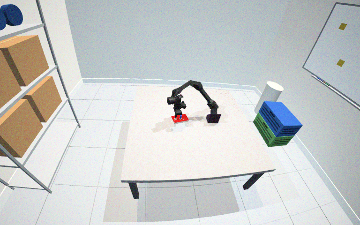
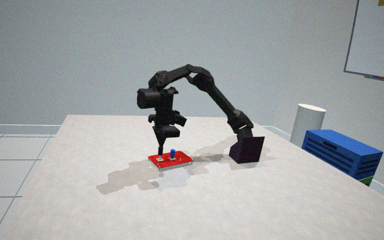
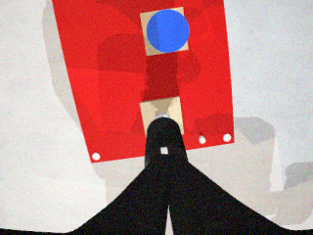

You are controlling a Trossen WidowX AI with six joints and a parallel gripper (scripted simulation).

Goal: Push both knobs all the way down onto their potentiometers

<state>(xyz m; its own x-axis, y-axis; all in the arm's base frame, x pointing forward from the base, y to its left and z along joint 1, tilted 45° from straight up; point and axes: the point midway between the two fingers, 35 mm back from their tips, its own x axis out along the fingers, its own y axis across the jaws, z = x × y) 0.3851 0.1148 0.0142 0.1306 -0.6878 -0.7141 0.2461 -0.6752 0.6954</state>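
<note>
Right now my gripper tip is 1 cm above the black knob. The rest, counted from my gripper tip: blue knob (5 cm behind, 1 cm to the right, 4 cm below).
</note>
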